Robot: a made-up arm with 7 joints. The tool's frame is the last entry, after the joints. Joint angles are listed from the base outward.
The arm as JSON. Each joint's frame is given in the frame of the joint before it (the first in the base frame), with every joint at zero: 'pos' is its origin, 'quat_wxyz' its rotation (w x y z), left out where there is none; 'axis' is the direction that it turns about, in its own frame. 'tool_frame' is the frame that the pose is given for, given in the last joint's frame.
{
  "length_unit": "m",
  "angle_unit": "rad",
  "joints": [
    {
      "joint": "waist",
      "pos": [
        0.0,
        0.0,
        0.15
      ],
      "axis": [
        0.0,
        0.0,
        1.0
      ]
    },
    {
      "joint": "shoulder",
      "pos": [
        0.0,
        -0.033,
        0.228
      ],
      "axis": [
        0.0,
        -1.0,
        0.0
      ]
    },
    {
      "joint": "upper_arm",
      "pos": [
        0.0,
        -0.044,
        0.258
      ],
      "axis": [
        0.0,
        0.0,
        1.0
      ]
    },
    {
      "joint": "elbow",
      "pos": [
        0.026,
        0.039,
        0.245
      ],
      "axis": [
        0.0,
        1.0,
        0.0
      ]
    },
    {
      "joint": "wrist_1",
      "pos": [
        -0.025,
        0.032,
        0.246
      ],
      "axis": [
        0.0,
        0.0,
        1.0
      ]
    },
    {
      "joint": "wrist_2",
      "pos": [
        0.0,
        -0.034,
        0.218
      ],
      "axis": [
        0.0,
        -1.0,
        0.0
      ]
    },
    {
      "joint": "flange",
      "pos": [
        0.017,
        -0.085,
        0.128
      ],
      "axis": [
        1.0,
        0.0,
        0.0
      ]
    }
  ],
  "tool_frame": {
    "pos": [
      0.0,
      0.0,
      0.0
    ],
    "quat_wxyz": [
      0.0,
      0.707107,
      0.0,
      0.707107
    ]
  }
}
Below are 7 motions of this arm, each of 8 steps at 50 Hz.
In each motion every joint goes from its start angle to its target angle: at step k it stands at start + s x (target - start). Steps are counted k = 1, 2, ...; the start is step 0. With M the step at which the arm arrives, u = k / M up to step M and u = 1 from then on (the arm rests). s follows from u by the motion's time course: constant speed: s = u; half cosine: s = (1 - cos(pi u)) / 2; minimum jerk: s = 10 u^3 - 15 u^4 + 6 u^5.
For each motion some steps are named. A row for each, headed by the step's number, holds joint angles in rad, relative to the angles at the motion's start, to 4 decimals.
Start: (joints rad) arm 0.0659 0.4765 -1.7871 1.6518 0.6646 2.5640 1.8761
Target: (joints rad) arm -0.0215 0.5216 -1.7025 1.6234 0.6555 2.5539 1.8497
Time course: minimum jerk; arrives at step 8
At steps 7, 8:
7: -0.0860 0.0444 0.0832 -0.0279 -0.0090 -0.0099 -0.0260
8: -0.0874 0.0451 0.0846 -0.0284 -0.0091 -0.0101 -0.0264

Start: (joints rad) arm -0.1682 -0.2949 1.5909 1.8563 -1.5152 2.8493 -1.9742
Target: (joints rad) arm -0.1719 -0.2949 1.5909 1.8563 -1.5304 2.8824 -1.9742
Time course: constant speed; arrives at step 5
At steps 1, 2, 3, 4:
1: -0.0007 0.0000 0.0000 0.0000 -0.0030 0.0066 0.0000
2: -0.0015 0.0000 0.0000 0.0000 -0.0061 0.0132 0.0000
3: -0.0022 0.0000 0.0000 0.0000 -0.0091 0.0199 0.0000
4: -0.0030 0.0000 0.0000 0.0000 -0.0122 0.0265 0.0000

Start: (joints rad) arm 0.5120 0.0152 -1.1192 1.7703 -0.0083 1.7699 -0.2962
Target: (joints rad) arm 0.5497 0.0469 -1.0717 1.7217 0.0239 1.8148 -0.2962
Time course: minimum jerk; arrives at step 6
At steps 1, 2, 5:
1: 0.0013 0.0011 0.0017 -0.0017 0.0011 0.0016 0.0000
2: 0.0079 0.0067 0.0100 -0.0102 0.0068 0.0094 0.0000
5: 0.0364 0.0306 0.0458 -0.0469 0.0311 0.0433 0.0000

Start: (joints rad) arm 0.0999 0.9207 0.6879 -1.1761 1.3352 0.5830 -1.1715
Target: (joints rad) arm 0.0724 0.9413 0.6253 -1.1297 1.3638 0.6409 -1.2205
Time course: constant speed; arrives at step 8
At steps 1, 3, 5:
1: -0.0034 0.0026 -0.0078 0.0058 0.0036 0.0072 -0.0061
3: -0.0103 0.0077 -0.0235 0.0174 0.0107 0.0217 -0.0184
5: -0.0172 0.0129 -0.0391 0.0290 0.0179 0.0362 -0.0306

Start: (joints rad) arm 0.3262 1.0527 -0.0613 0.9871 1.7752 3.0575 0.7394
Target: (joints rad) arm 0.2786 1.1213 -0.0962 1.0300 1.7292 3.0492 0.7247
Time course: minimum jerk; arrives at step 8
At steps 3, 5, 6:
3: -0.0131 0.0189 -0.0096 0.0118 -0.0127 -0.0023 -0.0040
5: -0.0345 0.0497 -0.0253 0.0311 -0.0333 -0.0060 -0.0107
6: -0.0427 0.0615 -0.0313 0.0385 -0.0412 -0.0074 -0.0132

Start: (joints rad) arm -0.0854 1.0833 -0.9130 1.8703 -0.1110 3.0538 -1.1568
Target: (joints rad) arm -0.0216 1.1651 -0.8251 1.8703 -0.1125 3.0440 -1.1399
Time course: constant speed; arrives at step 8
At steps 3, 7, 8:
3: 0.0239 0.0307 0.0330 0.0000 -0.0006 -0.0037 0.0063
7: 0.0558 0.0716 0.0769 0.0000 -0.0013 -0.0086 0.0148
8: 0.0638 0.0818 0.0879 0.0000 -0.0015 -0.0098 0.0169

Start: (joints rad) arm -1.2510 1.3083 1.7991 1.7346 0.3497 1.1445 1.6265
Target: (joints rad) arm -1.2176 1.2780 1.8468 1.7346 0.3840 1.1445 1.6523
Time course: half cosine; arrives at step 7
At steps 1, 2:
1: 0.0017 -0.0015 0.0024 0.0000 0.0017 0.0000 0.0013
2: 0.0063 -0.0057 0.0090 0.0000 0.0065 0.0000 0.0049

